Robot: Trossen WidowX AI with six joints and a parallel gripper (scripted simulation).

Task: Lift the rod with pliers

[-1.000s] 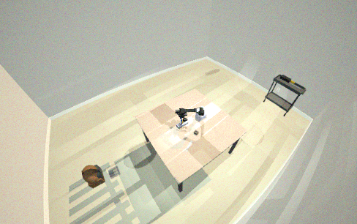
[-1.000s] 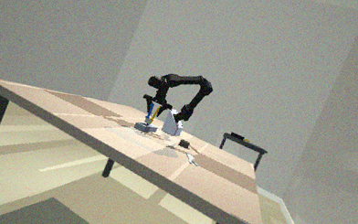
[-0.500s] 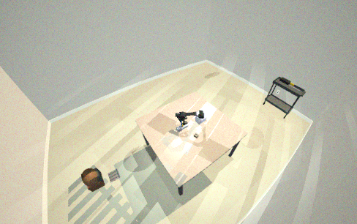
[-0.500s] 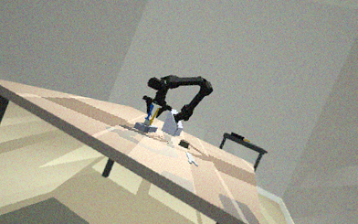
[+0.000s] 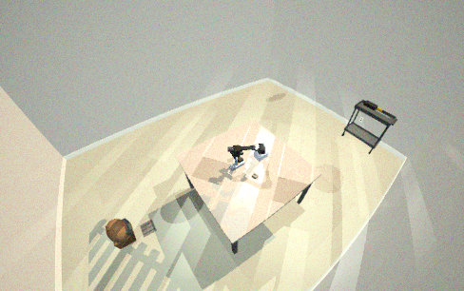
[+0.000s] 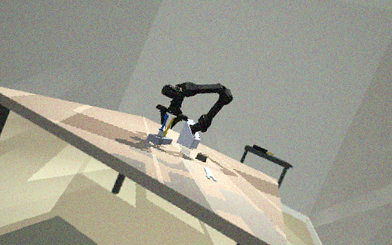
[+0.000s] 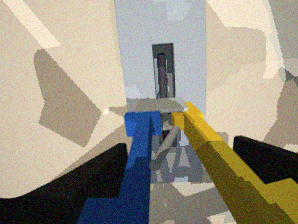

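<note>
Now: the grey link bar 1 cm to the right of my gripper tip. From my gripper tip the other things lie so: rod: 1 cm to the right, 9 cm below; channel block: 1 cm behind, 8 cm below; yellow handle: 2 cm to the left, 1 cm above.
</note>
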